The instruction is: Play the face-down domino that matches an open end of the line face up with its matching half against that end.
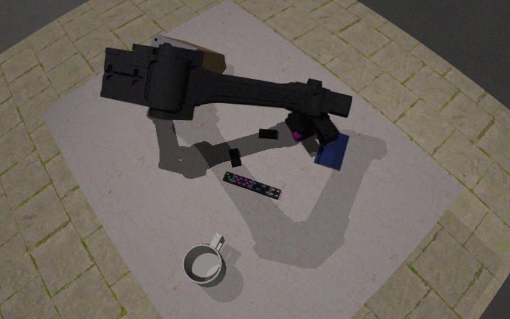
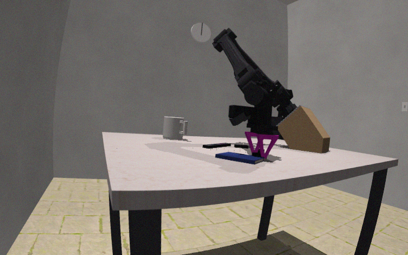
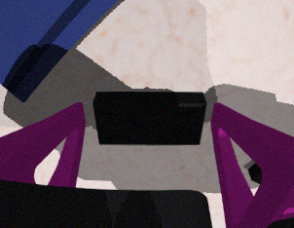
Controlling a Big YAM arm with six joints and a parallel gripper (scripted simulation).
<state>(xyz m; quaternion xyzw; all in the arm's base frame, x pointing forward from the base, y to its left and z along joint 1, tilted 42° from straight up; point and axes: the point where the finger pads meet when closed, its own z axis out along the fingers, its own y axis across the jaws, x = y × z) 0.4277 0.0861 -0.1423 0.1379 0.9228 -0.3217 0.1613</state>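
Right now the domino is right at my hand. Round my hand: blue book 90 mm ahead, 10 mm to the left; mug 60 mm ahead, 470 mm to the right, 30 mm above.
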